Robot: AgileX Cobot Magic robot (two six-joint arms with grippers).
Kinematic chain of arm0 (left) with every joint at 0, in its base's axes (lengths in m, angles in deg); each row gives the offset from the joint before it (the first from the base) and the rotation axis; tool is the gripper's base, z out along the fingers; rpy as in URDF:
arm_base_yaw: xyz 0 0 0.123 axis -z
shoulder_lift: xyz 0 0 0 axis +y
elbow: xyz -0.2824 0 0.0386 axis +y
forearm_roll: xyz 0.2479 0 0.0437 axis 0.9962 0 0.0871
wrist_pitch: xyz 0 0 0 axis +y
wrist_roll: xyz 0.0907 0 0.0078 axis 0.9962 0 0.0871
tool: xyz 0 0 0 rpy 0 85 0
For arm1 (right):
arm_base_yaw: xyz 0 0 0.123 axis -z
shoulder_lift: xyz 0 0 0 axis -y
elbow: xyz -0.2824 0 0.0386 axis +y
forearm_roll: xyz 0.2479 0 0.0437 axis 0.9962 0 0.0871
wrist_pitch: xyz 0 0 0 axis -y
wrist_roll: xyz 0.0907 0 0.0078 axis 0.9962 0 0.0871
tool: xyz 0 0 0 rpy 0 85 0
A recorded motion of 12 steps. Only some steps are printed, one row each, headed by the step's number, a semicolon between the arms.
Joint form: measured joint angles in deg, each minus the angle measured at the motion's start. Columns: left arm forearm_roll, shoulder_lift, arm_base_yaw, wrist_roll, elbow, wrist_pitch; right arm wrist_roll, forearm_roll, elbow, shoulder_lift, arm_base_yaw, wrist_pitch.
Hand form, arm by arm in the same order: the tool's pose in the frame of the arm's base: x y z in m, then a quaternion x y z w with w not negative. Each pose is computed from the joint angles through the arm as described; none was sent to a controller.
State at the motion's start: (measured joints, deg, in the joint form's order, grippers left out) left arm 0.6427 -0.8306 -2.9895 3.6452 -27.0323 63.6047; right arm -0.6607 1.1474 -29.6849 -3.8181 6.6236 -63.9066
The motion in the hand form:
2: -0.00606 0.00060 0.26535 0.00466 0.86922 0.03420 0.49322; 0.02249 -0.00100 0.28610 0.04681 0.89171 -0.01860 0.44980
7: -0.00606 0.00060 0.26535 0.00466 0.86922 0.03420 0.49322; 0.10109 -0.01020 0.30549 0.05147 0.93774 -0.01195 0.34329
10: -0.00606 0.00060 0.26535 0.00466 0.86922 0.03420 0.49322; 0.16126 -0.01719 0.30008 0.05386 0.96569 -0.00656 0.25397
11: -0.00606 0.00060 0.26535 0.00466 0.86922 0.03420 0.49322; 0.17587 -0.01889 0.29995 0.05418 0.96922 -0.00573 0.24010
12: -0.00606 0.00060 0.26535 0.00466 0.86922 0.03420 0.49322; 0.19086 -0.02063 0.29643 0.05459 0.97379 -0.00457 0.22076
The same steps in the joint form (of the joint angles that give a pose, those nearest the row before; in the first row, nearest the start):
2: 0.00 0.00 0.00 0.00 0.00 0.00; 0.00 0.00 -1.18 -7.42 0.00 2.78
7: 0.00 0.00 0.00 0.00 0.00 0.00; 0.05 0.00 -9.04 -32.91 0.00 7.08
10: 0.00 0.00 0.00 0.00 0.00 0.00; 0.04 0.00 -15.59 -50.33 0.00 7.20
11: 0.00 0.00 0.00 0.00 0.00 0.00; 0.04 0.00 -17.75 -54.13 0.00 7.20
12: 0.00 0.00 0.00 0.00 0.00 0.00; 0.04 0.00 -19.62 -58.17 0.00 7.08

